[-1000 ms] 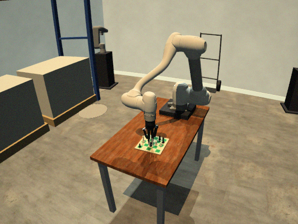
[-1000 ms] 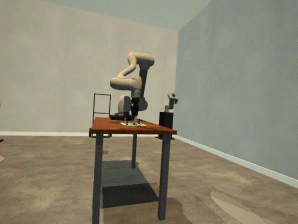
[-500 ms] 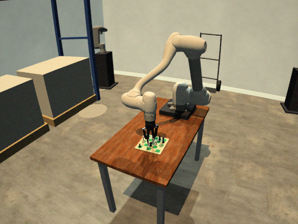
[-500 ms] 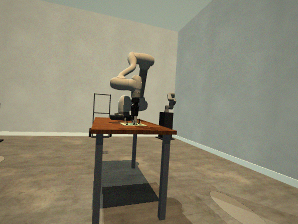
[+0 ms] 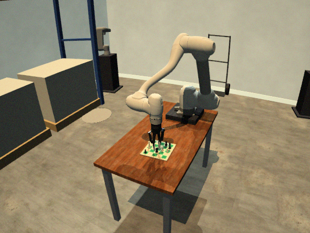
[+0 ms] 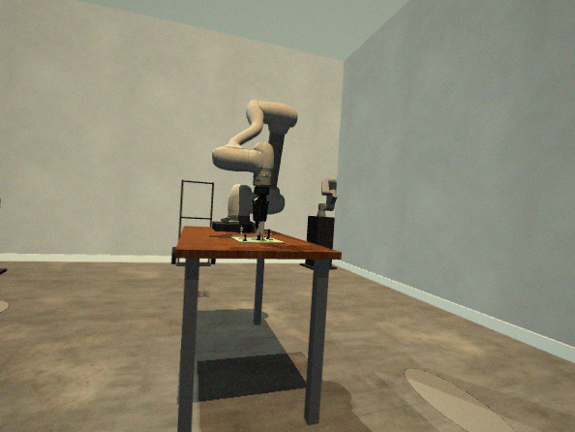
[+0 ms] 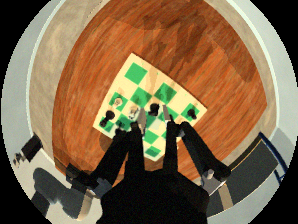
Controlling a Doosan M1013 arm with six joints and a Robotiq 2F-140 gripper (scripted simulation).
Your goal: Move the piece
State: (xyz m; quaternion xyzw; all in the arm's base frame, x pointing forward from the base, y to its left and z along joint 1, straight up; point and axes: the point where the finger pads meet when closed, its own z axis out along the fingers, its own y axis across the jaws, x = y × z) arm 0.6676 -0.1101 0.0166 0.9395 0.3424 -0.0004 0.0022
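Now: the black piece 4 cm below my hand. From my hand the other things lie so: white piece: 8 cm to the right, 4 cm behind, 3 cm below; chessboard: 6 cm below, 4 cm behind.
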